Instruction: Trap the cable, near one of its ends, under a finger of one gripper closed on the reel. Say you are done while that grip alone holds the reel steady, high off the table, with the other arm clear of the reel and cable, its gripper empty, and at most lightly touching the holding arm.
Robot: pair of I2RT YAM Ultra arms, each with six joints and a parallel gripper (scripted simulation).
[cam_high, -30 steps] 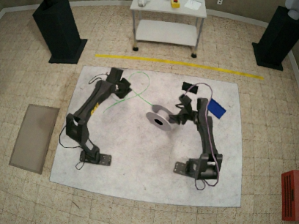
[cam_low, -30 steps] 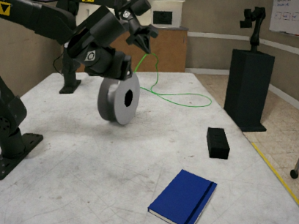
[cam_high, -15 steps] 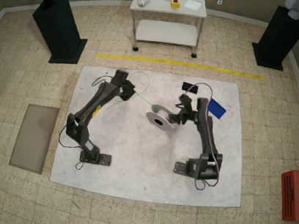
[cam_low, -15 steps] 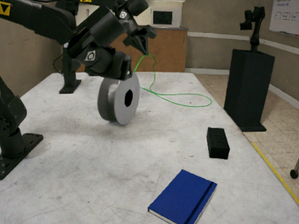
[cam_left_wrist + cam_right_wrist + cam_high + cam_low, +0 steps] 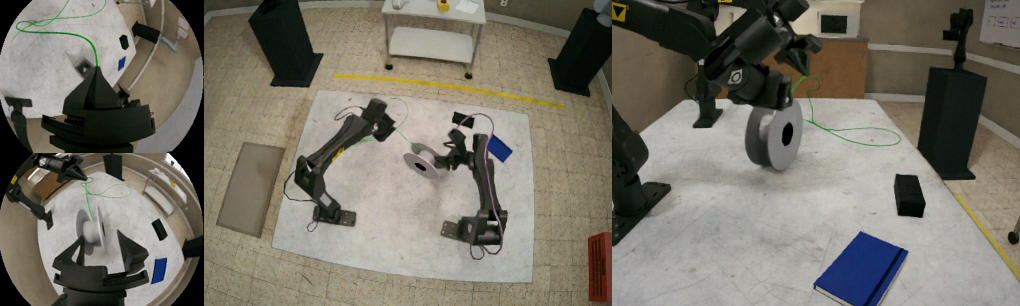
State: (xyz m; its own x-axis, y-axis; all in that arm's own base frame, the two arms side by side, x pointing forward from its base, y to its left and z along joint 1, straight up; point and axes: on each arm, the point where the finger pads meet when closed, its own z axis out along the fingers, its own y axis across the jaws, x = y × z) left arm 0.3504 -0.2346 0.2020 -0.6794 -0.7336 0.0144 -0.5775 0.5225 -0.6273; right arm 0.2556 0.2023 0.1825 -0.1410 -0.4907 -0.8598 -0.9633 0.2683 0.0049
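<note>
Now: the grey reel 7 cm behind my left hand, 14 cm to the right of it and 12 cm below it. Round my left hand: black block 21 cm ahead, 31 cm to the right, 18 cm below; blue notebook 8 cm ahead, 50 cm to the right, 20 cm below.
Now: the grey reel 1 cm behind my right hand, 6 cm to the left of it and 10 cm below it. Round my right hand: black block 28 cm ahead, 11 cm to the right, 16 cm below; then blue notebook 15 cm ahead, 30 cm to the right, 18 cm below.
</note>
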